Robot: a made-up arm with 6 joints.
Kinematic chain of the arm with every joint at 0, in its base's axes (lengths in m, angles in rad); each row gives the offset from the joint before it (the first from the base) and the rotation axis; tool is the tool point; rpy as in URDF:
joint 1: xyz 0 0 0.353 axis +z
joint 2: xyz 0 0 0 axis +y
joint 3: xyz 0.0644 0 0.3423 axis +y
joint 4: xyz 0.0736 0 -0.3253 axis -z
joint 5: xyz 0 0 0 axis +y
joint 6: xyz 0.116 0 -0.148 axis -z
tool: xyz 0 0 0 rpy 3.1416 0 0
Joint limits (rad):
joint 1: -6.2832..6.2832
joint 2: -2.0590..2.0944
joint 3: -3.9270..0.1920
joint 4: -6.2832..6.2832
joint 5: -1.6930..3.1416
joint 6: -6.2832..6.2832
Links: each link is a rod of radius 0.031 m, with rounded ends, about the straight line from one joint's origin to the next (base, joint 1, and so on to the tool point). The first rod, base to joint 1, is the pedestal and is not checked.
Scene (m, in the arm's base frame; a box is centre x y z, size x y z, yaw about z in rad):
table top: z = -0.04
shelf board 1: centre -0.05 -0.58 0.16 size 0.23 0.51 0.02 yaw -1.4
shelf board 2: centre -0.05 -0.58 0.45 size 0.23 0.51 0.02 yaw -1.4
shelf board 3: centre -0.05 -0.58 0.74 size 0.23 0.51 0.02 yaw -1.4
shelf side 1: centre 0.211 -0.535 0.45 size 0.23 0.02 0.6 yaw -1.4
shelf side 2: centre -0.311 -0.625 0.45 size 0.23 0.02 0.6 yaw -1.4
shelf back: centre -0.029 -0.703 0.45 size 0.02 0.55 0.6 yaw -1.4
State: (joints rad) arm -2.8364 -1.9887 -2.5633 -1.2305 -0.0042 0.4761
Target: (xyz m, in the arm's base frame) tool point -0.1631 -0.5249 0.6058
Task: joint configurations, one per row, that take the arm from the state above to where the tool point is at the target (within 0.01 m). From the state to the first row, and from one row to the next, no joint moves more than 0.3 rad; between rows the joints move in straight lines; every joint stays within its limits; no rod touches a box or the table.
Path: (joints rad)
1: -2.7610 -1.7304 -2.2731 -1.3034 -0.0078 0.4761
2: -2.6855 -1.4722 -1.9828 -1.3764 -0.0114 0.4761
3: -2.6101 -1.2139 -1.6926 -1.4493 -0.0150 0.4761
4: -2.5346 -0.9556 -1.4023 -1.5223 -0.0186 0.4761
5: -2.4592 -0.6973 -1.1121 -1.5952 -0.0222 0.4761
6: -2.3837 -0.4391 -0.8218 -1.6682 -0.0258 0.4761
7: -2.2311 -0.2201 -1.0194 -1.5924 -0.0024 0.4761
8: -2.0786 -0.0011 -1.2169 -1.5167 0.0210 0.4761

